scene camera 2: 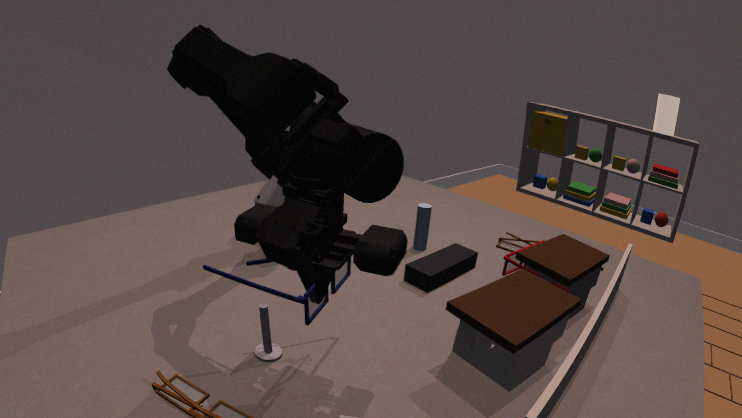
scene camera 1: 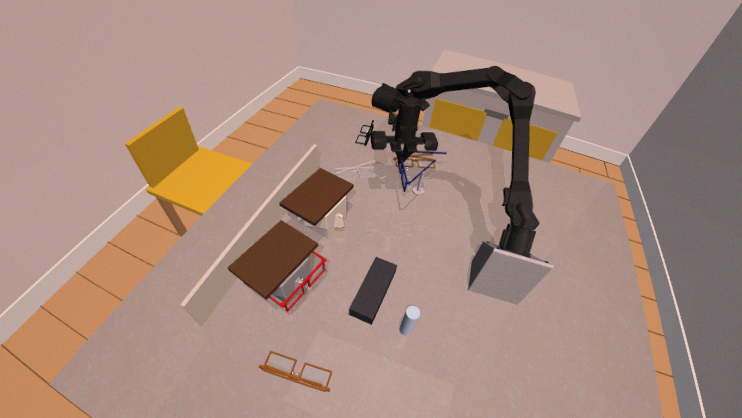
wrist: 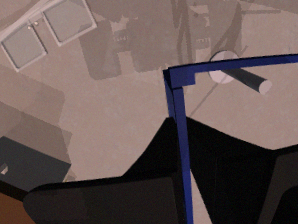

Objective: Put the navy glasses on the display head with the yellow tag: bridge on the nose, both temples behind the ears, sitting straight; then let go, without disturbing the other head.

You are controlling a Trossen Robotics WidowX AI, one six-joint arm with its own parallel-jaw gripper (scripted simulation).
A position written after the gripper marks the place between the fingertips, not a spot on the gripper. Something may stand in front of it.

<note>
In view: the gripper (scene camera 2: 316, 301), a dark box (scene camera 2: 427, 273) and a long beige board (scene camera 1: 203, 299).
The dark box shows as well in scene camera 1 (scene camera 1: 373, 289). The gripper is seen too in scene camera 1 (scene camera 1: 399, 163) and in the wrist view (wrist: 175, 123). The wrist view does not show the dark box: it is out of frame.
</note>
